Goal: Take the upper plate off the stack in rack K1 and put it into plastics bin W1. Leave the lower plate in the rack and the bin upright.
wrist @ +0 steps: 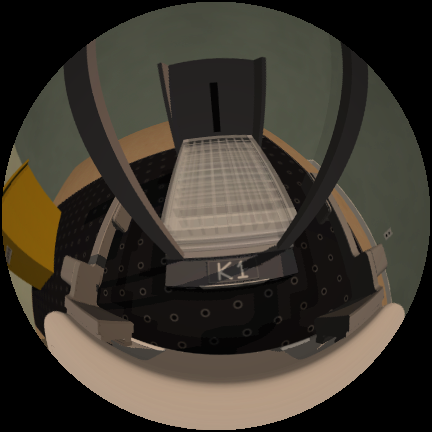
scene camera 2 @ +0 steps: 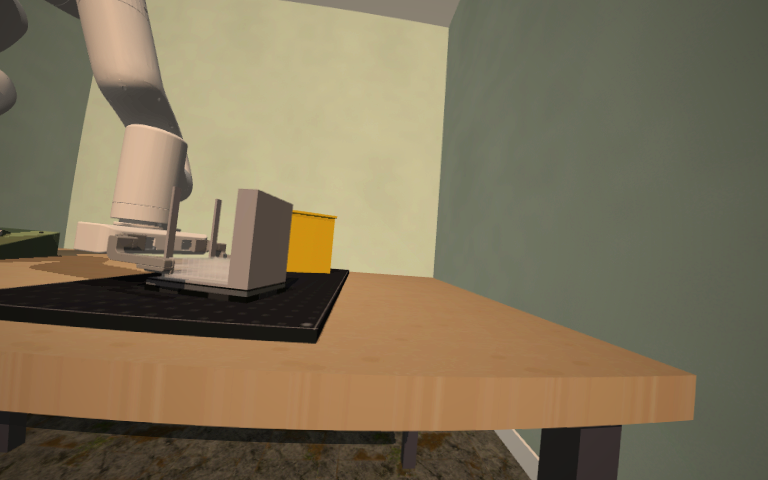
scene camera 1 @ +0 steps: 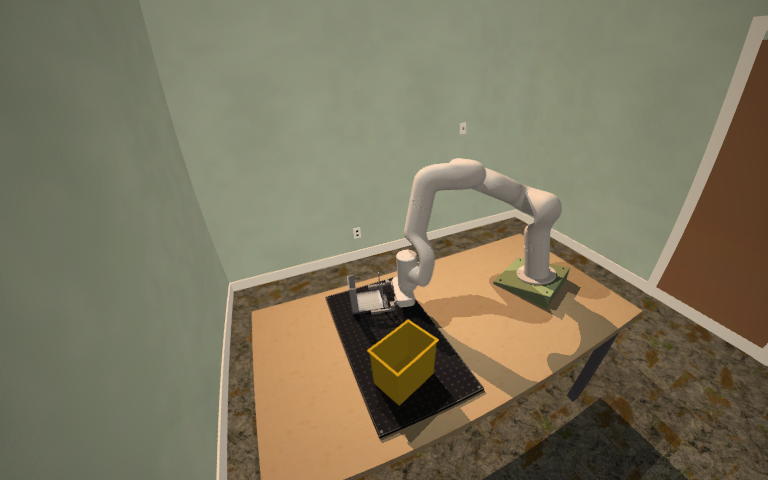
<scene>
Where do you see a yellow plastics bin W1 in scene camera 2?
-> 311, 237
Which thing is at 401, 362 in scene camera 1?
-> A yellow plastics bin W1.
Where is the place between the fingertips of my gripper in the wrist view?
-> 219, 177
</scene>
